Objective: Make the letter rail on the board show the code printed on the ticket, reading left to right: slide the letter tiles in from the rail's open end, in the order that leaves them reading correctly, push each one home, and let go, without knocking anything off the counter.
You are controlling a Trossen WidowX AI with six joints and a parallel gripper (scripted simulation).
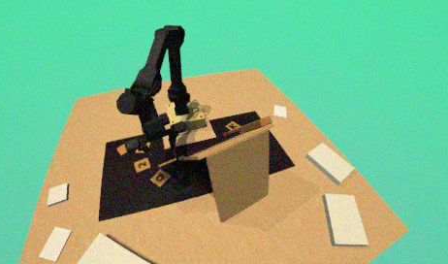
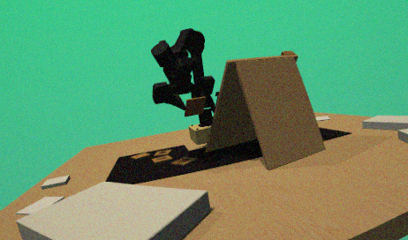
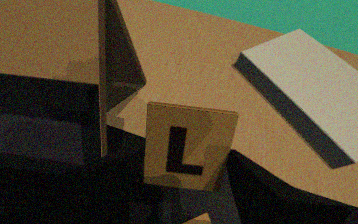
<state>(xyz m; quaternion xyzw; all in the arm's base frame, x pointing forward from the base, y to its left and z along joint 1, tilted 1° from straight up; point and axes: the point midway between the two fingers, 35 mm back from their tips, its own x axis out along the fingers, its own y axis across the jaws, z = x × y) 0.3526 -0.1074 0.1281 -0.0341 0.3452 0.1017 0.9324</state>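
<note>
The white ticket lies 12 cm to the left of my gripper tip, 8 cm behind it and 7 cm below it. The rest, counted from my gripper tip: black mat (18 cm behind, 16 cm below, 10 cm to the left).
</note>
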